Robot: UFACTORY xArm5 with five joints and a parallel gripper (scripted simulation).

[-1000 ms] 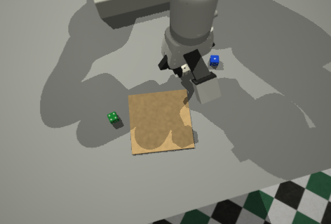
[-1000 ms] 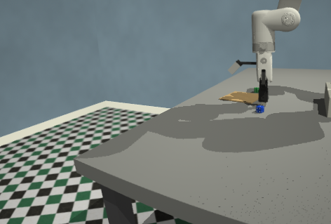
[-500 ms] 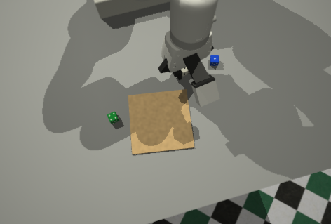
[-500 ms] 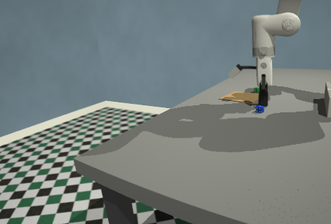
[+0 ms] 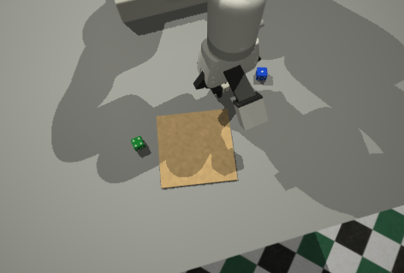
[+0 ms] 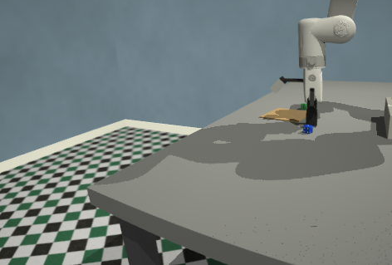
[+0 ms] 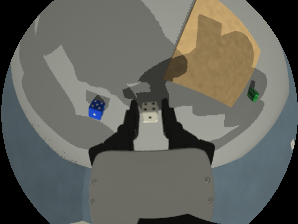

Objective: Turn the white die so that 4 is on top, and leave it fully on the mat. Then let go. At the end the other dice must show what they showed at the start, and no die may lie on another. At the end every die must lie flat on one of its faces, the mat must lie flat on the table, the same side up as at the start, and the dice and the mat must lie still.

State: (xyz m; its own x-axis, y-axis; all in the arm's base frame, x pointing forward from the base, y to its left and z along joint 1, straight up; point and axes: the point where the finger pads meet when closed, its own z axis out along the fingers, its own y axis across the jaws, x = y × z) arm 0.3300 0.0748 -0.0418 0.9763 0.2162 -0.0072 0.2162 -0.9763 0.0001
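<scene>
Right now the white die is 1 cm below my hand. The rest, counted from my hand: green die 7 cm ahead, 19 cm to the right, 1 cm below; blue die 1 cm behind, 8 cm to the left, 1 cm below; tan mat 10 cm ahead, 9 cm to the right, 2 cm below.
</scene>
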